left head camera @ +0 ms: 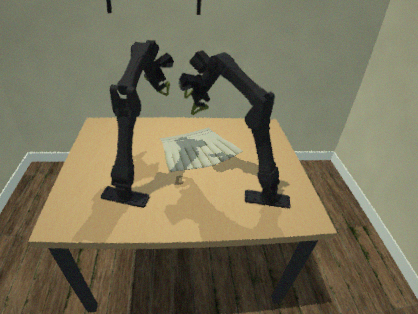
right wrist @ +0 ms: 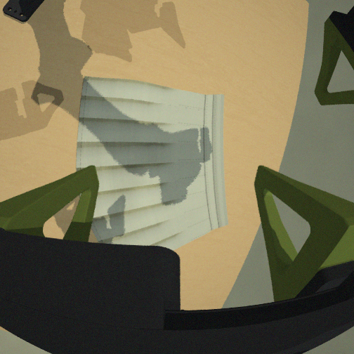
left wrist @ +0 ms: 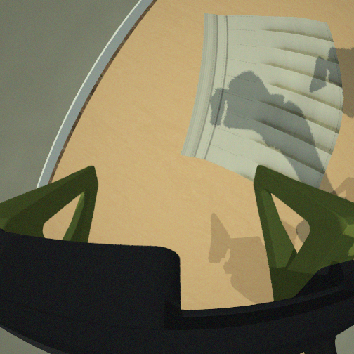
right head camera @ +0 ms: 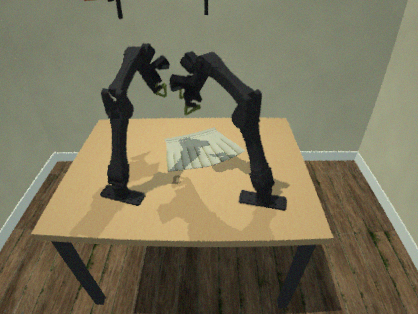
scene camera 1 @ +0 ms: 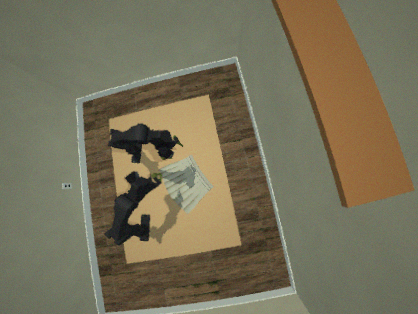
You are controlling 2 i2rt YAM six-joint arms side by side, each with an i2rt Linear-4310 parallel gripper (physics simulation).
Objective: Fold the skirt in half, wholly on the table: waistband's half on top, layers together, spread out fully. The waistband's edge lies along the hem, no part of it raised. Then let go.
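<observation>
The pale pleated skirt (left head camera: 220, 146) (right head camera: 220, 145) (scene camera 1: 187, 192) (left wrist: 250, 47) (right wrist: 185, 120) lies flat and unfolded on the table (left head camera: 90, 150) (right head camera: 100, 145). Its waistband (left wrist: 200, 115) (right wrist: 218, 170) is along the back edge in the head views, and its hem (left wrist: 336, 70) (right wrist: 80, 130) faces the arm bases. Arm shadows cross the cloth. My left gripper (left head camera: 161, 88) (right head camera: 158, 90) (left wrist: 175, 174) is open and empty, high above the table on the waistband's left side. My right gripper (left head camera: 190, 104) (right head camera: 185, 104) (scene camera 1: 157, 176) (right wrist: 176, 174) is open and empty, high above the skirt.
The two grippers hang fairly close together, with one finger of the left gripper showing at the upper right of the right wrist view. The arm bases (left head camera: 125, 196) (left head camera: 267, 198) stand near the table's front corners. Walls surround the table.
</observation>
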